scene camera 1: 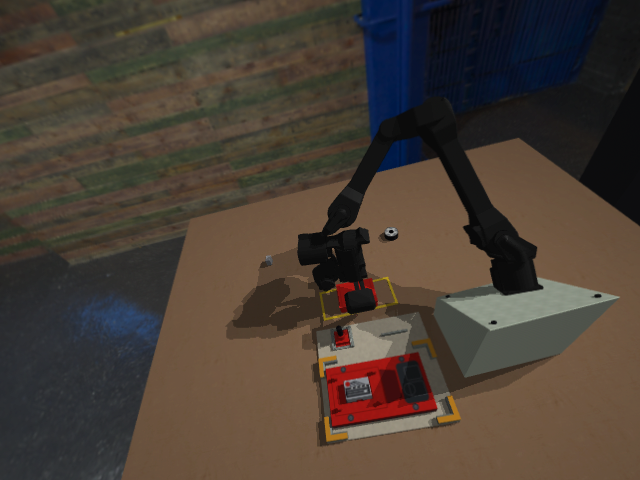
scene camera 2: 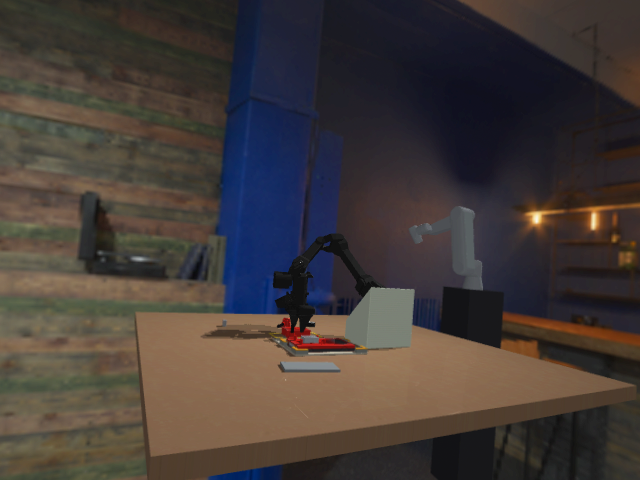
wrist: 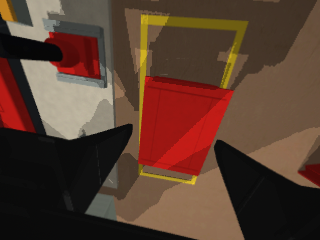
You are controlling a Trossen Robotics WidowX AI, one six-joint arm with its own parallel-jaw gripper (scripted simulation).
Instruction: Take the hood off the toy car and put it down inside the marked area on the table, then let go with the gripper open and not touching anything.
Observation:
My gripper (scene camera 1: 358, 293) is open, holding nothing. Also in view: a hood (wrist: 180, 118) and a red toy car (scene camera 1: 399, 386).
The red toy car also shows in scene camera 2 (scene camera 2: 332, 344). My gripper shows as well in scene camera 2 (scene camera 2: 297, 330) and in the wrist view (wrist: 173, 135).

